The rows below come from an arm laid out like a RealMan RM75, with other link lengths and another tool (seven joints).
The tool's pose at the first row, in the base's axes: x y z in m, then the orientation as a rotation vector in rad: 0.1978 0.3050 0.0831 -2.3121 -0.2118 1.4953
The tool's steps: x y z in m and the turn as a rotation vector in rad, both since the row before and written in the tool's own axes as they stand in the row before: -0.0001 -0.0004 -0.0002 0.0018 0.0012 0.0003; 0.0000 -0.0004 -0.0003 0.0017 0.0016 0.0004; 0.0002 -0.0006 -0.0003 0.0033 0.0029 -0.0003; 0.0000 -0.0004 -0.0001 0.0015 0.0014 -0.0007; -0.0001 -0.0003 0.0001 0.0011 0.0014 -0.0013; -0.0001 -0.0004 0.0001 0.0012 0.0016 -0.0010; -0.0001 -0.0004 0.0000 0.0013 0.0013 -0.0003; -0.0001 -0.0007 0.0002 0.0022 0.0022 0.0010; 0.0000 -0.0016 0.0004 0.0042 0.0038 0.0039; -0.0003 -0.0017 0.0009 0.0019 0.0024 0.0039; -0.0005 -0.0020 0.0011 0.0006 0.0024 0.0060; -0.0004 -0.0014 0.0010 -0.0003 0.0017 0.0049; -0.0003 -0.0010 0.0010 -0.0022 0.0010 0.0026; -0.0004 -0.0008 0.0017 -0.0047 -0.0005 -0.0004; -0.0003 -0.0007 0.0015 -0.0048 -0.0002 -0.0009
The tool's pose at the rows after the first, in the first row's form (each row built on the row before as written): 0.1980 0.3053 0.0834 -2.3117 -0.2097 1.4936; 0.1983 0.3056 0.0837 -2.3117 -0.2075 1.4915; 0.1987 0.3061 0.0839 -2.3110 -0.2044 1.4872; 0.1988 0.3064 0.0841 -2.3105 -0.2036 1.4849; 0.1987 0.3067 0.0843 -2.3101 -0.2038 1.4824; 0.1986 0.3071 0.0845 -2.3098 -0.2035 1.4798; 0.1986 0.3074 0.0847 -2.3096 -0.2025 1.4778; 0.1984 0.3081 0.0850 -2.3098 -0.1990 1.4752; 0.1982 0.3097 0.0855 -2.3108 -0.1903 1.4716; 0.1974 0.3114 0.0861 -2.3126 -0.1838 1.4702; 0.1964 0.3134 0.0869 -2.3163 -0.1759 1.4701; 0.1955 0.3148 0.0874 -2.3198 -0.1701 1.4705; 0.1946 0.3159 0.0877 -2.3233 -0.1686 1.4711; 0.1930 0.3169 0.0877 -2.3265 -0.1728 1.4726; 0.1916 0.3178 0.0877 -2.3298 -0.1776 1.4736
